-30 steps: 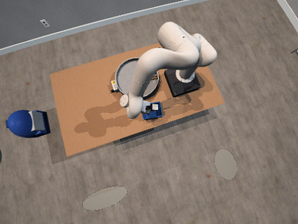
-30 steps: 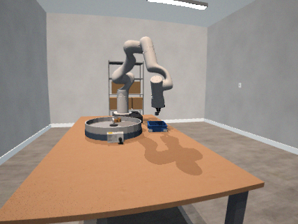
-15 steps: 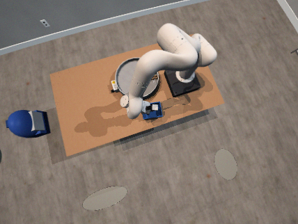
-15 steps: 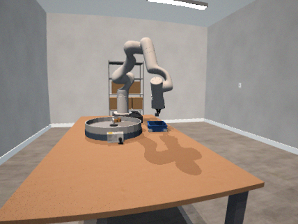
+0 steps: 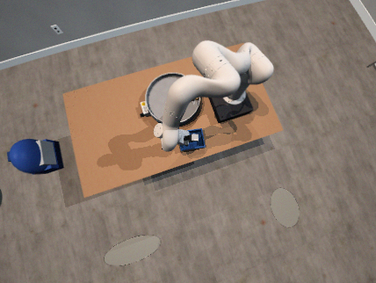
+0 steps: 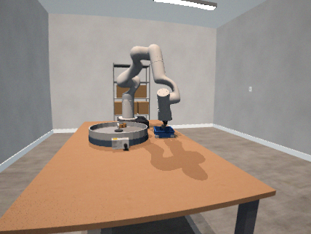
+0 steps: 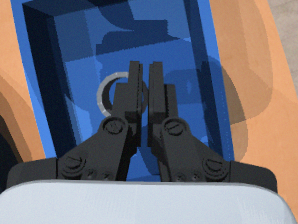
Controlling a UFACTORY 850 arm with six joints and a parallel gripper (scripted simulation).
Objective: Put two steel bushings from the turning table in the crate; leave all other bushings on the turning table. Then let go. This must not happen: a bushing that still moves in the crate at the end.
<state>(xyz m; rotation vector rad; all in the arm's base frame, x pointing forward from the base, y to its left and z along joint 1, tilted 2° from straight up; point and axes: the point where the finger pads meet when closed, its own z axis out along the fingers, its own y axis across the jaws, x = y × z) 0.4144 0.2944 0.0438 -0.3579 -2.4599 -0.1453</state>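
Now: the blue crate 70 mm below my hand, 10 mm to the right of it and 10 mm behind it. From my hand the other things lie so: grey turning table (360 mm to the right, 60 mm ahead, 50 mm below).
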